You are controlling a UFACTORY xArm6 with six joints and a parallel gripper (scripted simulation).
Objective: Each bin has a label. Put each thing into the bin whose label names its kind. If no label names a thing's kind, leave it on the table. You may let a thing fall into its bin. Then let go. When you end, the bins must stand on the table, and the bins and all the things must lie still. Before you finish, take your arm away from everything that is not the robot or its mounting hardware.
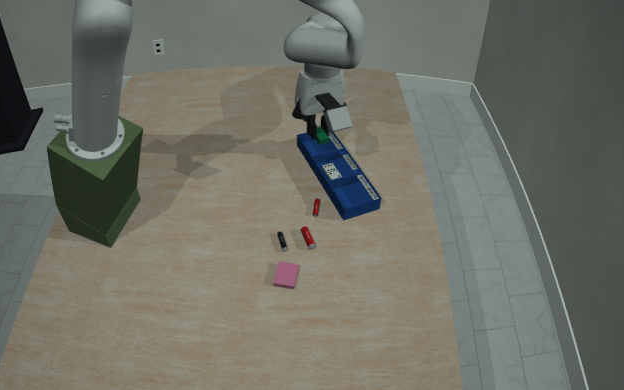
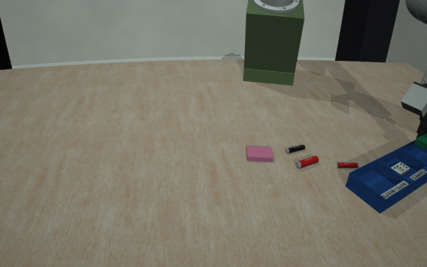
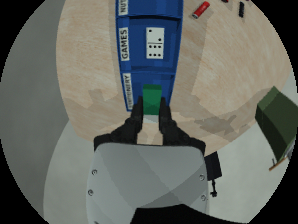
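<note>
The pink eraser is 33 cm to the right of my hand, 12 cm behind it and 7 cm below it. The rest, counted from my hand: blue bin 8 cm to the right, 6 cm below, 3 cm ahead; then white domino 8 cm to the right, 6 cm below, 2 cm ahead; then green-and-white eraser 2 cm below, 1 cm to the left.
</note>
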